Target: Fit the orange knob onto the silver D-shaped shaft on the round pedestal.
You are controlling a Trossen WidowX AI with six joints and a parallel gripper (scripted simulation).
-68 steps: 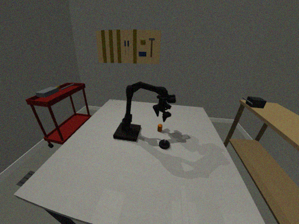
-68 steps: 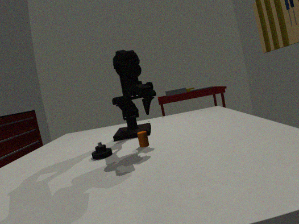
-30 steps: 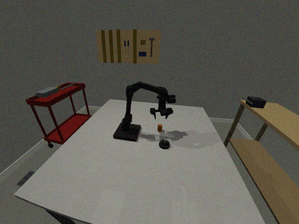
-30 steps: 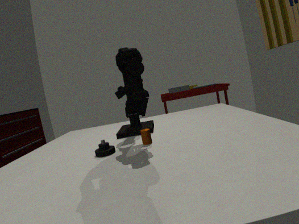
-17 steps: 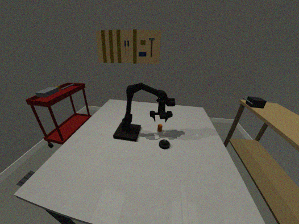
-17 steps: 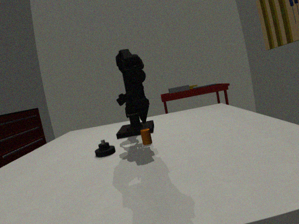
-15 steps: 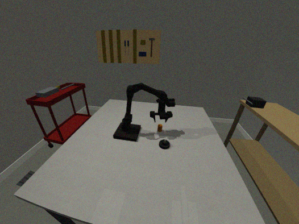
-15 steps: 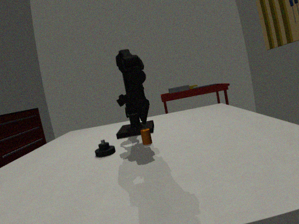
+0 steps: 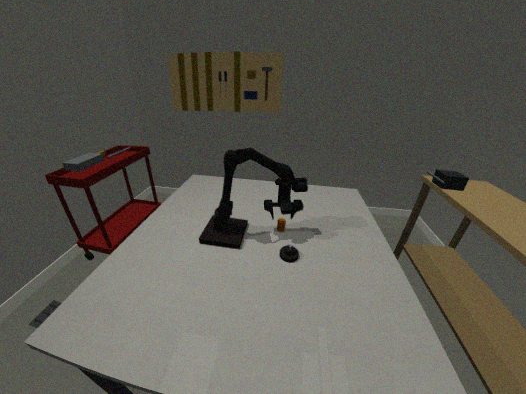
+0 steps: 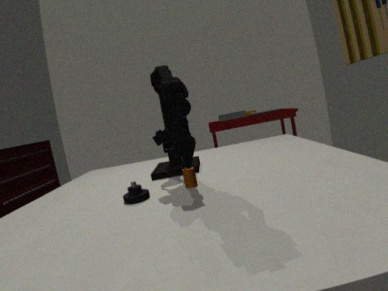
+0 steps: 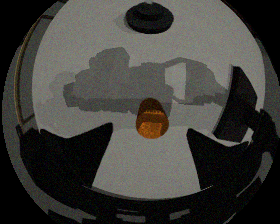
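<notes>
Now: gripper tip 3 cm above the orange knob. From my gripper tip the other things lie so: black round pedestal (18 cm to the right, 4 cm below, 1 cm ahead).
</notes>
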